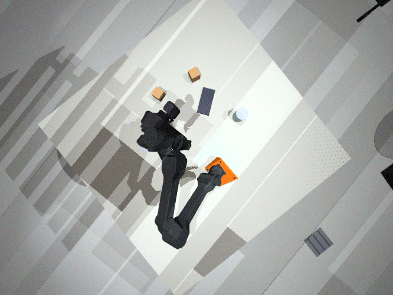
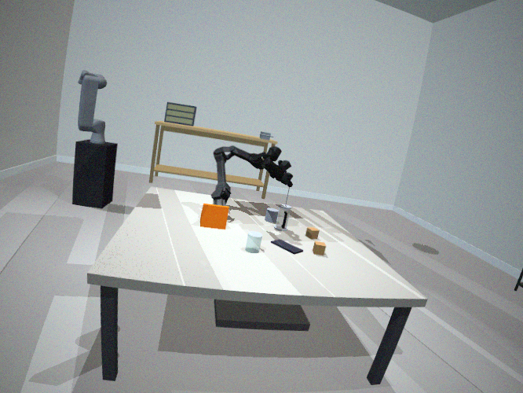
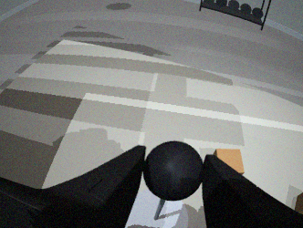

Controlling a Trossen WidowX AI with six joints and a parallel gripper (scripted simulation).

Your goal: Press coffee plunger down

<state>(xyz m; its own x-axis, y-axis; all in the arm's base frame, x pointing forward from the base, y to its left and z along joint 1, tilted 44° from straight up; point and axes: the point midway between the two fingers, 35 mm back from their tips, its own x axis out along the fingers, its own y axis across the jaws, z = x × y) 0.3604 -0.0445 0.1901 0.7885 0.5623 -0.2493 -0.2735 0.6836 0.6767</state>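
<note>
My gripper tip is 1 cm past the coffee press, 2 cm to the left of it and 13 cm above it.
</note>
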